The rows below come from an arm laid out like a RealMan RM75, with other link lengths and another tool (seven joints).
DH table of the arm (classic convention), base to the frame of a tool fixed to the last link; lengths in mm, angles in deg. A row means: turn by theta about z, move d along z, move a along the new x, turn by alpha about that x. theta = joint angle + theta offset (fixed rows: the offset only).
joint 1: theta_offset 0  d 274.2  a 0  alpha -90
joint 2: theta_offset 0  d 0  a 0  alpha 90
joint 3: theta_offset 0  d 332.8  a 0  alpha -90
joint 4: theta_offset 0  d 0  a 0  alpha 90
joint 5: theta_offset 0  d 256.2  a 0  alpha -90
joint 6: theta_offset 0  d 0  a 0  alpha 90
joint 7: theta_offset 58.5  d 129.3  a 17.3  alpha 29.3
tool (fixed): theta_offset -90  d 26.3  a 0  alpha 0
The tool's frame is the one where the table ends.
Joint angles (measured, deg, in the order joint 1, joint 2, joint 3, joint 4, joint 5, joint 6, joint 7), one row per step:
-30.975, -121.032, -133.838, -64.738, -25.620, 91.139, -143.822
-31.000, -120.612, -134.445, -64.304, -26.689, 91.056, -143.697
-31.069, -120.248, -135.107, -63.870, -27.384, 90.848, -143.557
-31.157, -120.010, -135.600, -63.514, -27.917, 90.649, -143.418
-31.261, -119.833, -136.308, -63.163, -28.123, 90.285, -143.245
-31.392, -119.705, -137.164, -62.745, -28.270, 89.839, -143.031
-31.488, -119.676, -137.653, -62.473, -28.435, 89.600, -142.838
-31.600, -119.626, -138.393, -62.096, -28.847, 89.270, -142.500
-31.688, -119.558, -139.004, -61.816, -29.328, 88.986, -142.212
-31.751, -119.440, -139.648, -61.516, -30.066, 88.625, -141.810
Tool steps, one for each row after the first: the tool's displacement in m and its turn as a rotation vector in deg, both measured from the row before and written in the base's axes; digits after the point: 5 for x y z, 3 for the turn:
-0.00097, 0.00122, 0.00348, 0.684, -1.005, 0.077
-0.00155, 0.00135, 0.00343, 0.719, -0.691, 0.131
-0.00081, 0.00121, 0.00218, 0.538, -0.547, 0.031
-0.00183, 0.00125, 0.00252, 0.723, -0.332, 0.162
-0.00213, 0.00128, 0.00231, 0.811, -0.376, 0.215
-0.00076, 0.00073, 0.00073, 0.409, -0.326, 0.031
-0.00089, 0.00103, 0.00124, 0.659, -0.615, -0.031
-0.00043, 0.00108, 0.00142, 0.638, -0.585, -0.097
-0.00029, 0.00136, 0.00198, 0.809, -0.726, -0.247

